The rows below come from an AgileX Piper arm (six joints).
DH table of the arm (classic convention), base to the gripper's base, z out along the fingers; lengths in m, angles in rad. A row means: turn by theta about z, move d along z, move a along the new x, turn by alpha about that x. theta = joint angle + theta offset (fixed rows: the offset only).
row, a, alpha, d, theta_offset
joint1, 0, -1.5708, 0.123, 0
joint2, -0.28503, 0, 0, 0.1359
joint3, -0.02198, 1.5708, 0, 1.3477
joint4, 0, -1.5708, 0.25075, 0
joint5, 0, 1.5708, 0, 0
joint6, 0, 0, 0.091, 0
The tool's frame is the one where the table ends.
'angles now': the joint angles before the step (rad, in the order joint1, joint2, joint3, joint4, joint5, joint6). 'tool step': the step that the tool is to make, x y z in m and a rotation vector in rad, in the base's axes. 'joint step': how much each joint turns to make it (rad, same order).
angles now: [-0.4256, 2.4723, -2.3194, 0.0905, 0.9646, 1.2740]
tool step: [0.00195, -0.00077, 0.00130, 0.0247, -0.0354, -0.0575]
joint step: [0.0000, 0.0000, 0.0000, 0.0032, -0.0270, 0.0647]
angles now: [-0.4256, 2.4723, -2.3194, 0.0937, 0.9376, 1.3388]
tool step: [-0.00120, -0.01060, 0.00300, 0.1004, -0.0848, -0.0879]
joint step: [-0.0305, 0.0000, 0.0000, 0.0971, -0.0404, 0.0549]
